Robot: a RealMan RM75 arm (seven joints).
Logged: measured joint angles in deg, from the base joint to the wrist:
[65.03 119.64 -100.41 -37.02 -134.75 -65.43 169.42]
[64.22 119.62 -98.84 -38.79 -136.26 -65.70 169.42]
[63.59 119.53 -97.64 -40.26 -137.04 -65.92 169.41]
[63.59 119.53 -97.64 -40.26 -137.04 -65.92 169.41]
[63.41 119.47 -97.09 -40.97 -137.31 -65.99 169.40]
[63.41 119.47 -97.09 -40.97 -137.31 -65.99 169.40]
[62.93 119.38 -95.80 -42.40 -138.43 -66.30 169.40]
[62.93 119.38 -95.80 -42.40 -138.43 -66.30 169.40]
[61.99 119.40 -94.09 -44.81 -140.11 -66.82 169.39]
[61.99 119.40 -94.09 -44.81 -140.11 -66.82 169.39]
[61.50 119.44 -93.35 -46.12 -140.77 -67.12 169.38]
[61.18 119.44 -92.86 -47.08 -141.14 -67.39 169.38]
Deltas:
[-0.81 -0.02 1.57 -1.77 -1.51 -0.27 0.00]
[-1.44 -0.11 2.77 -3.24 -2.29 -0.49 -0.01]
[-1.44 -0.11 2.77 -3.24 -2.29 -0.49 -0.01]
[-1.62 -0.17 3.32 -3.95 -2.56 -0.56 -0.02]
[-1.62 -0.17 3.32 -3.95 -2.56 -0.56 -0.02]
[-2.10 -0.26 4.61 -5.38 -3.68 -0.87 -0.02]
[-2.10 -0.26 4.61 -5.38 -3.68 -0.87 -0.02]
[-3.04 -0.24 6.32 -7.79 -5.36 -1.39 -0.03]
[-3.04 -0.24 6.32 -7.79 -5.36 -1.39 -0.03]
[-3.53 -0.20 7.06 -9.10 -6.02 -1.69 -0.04]
[-3.85 -0.20 7.55 -10.06 -6.39 -1.96 -0.04]

